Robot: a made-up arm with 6 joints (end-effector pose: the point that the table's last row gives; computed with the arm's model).
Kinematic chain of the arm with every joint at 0, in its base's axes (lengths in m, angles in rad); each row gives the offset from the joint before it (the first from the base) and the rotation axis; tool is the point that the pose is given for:
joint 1: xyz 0 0 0.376 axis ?
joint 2: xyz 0.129 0 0 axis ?
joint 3: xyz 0 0 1.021 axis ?
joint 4: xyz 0 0 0.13 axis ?
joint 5: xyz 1.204 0 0 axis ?
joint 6: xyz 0.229 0 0 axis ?
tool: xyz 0 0 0
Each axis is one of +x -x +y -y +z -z.
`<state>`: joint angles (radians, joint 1 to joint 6).
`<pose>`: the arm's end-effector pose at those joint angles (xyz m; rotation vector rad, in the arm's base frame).
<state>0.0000 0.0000 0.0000 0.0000 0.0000 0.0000</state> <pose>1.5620 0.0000 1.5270 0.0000 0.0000 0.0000</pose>
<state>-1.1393 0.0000 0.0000 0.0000 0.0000 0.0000</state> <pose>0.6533 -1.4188 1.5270 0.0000 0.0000 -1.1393</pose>
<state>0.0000 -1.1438 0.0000 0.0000 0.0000 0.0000</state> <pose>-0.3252 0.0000 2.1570 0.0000 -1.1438 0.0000</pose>
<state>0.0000 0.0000 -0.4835 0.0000 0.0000 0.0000</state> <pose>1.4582 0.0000 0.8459 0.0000 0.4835 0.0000</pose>
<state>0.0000 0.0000 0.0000 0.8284 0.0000 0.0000</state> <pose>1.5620 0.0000 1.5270 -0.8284 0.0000 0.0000</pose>
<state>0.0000 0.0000 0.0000 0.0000 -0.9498 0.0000</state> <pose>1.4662 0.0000 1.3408 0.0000 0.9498 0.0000</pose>
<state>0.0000 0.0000 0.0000 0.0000 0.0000 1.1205</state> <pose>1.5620 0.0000 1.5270 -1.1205 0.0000 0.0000</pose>
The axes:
joint 1: +z
joint 2: +y
joint 3: -y
joint 4: -x
joint 5: -y
joint 6: -x

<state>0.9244 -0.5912 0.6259 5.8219 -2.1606 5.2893</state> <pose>-0.0852 0.0277 2.2197 0.2834 1.3789 0.7476</pose>
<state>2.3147 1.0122 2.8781 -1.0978 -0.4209 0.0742</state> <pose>-0.4000 0.3117 2.2436 -1.7465 0.1644 -2.2207</pose>
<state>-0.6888 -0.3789 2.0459 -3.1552 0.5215 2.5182</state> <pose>-1.0154 0.8380 2.2340 -0.2148 -1.8220 0.1265</pose>
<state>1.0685 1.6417 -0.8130 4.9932 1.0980 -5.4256</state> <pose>0.2940 0.1284 -0.6702 -1.5599 0.9573 -0.0441</pose>
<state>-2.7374 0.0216 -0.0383 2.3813 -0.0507 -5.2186</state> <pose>-1.4645 -0.6177 1.4492 0.5694 -3.0189 -0.4718</pose>
